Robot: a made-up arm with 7 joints.
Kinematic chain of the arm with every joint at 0, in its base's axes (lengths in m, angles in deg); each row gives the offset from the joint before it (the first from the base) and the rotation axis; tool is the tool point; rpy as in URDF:
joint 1: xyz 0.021 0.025 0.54 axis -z
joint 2: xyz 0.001 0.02 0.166 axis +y
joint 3: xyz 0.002 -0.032 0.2 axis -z
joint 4: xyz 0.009 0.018 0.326 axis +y
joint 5: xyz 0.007 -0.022 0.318 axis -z
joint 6: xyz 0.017 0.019 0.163 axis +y
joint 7: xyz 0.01 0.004 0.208 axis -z
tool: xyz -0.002 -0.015 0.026 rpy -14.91 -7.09 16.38
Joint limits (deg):
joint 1: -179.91..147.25
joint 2: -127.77..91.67
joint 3: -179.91..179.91
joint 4: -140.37..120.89
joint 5: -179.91..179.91
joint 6: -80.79..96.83
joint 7: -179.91..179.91
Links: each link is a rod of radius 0.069 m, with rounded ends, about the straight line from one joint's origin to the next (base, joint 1, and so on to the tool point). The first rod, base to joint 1, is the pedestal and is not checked.
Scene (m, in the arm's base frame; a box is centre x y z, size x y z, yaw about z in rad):
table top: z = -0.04
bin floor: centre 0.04 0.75 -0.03 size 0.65 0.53 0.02 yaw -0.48
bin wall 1: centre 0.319 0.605 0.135 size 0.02 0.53 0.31 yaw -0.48
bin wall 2: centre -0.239 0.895 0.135 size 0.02 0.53 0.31 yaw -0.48
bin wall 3: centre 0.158 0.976 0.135 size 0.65 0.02 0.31 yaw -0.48
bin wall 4: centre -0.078 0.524 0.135 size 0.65 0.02 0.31 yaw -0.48
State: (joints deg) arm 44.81 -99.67 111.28 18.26 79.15 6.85 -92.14
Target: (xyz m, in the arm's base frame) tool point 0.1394 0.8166 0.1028
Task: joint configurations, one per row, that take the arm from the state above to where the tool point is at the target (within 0.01 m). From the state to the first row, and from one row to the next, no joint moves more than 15 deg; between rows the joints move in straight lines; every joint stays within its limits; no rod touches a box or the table.
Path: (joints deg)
1: 56.34 -91.49 119.92 29.27 76.93 19.11 -92.35
2: 67.87 -83.31 128.56 40.27 74.70 31.38 -92.56
3: 79.40 -75.12 137.21 51.28 72.48 43.64 -92.78
4: 90.93 -66.94 145.85 62.29 70.26 55.91 -92.99
5: 102.46 -58.76 154.49 73.30 68.03 68.17 -93.20
6: 102.67 -69.32 154.89 67.49 70.21 61.55 -93.05
7: 102.89 -79.88 155.29 61.69 72.39 54.93 -92.90
8: 103.11 -90.44 155.68 55.89 74.56 48.31 -92.75

